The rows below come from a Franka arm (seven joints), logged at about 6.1 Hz.
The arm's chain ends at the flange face. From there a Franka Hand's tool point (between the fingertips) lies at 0.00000 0.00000 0.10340 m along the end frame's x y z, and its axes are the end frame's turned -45 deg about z.
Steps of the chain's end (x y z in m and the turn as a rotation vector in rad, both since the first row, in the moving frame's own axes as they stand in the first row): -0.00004, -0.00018, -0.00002, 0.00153, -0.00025, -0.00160; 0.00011, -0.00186, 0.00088, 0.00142, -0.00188, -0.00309; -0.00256, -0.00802, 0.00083, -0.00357, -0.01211, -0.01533; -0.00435, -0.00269, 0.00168, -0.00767, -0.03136, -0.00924
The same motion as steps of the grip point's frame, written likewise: 0.00019, -0.00029, -0.00002, 0.00126, 0.00091, -0.00160; 0.00136, -0.00148, 0.00088, 0.00233, -0.00033, -0.00309; 0.00271, -0.00810, 0.00082, 0.00604, -0.01109, -0.01533; -0.00403, -0.00670, 0.00163, 0.01675, -0.02760, -0.00924
